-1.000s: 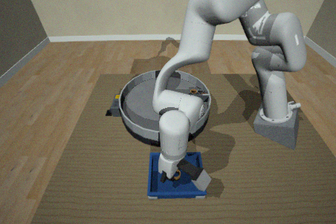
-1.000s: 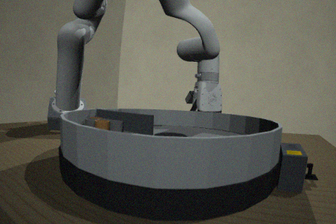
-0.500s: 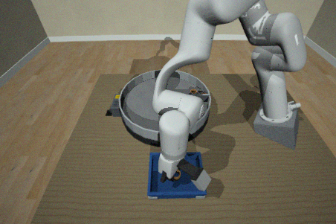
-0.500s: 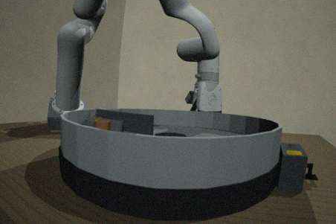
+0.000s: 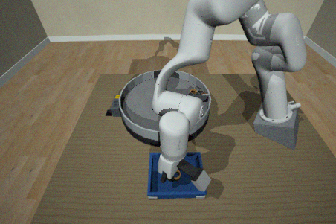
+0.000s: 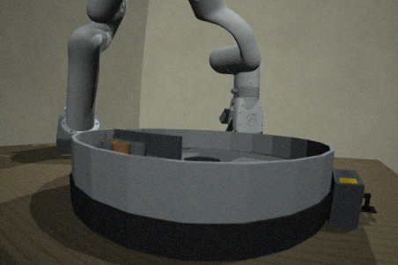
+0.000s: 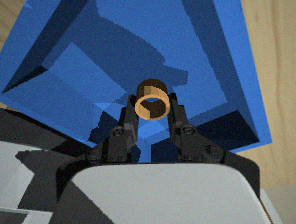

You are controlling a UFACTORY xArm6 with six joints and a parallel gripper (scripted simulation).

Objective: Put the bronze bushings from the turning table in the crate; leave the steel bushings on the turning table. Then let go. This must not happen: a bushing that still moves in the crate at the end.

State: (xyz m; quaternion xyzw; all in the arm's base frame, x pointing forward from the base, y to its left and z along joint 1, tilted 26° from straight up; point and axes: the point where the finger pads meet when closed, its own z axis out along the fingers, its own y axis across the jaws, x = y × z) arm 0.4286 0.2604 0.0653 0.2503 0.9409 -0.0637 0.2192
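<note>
Now: the blue crate 1 cm behind my hand, 1 cm to the left of it and 1 cm below it. The rest, counted from my hand: grey turning table (4 cm ahead, 33 cm to the right, 2 cm above).
</note>
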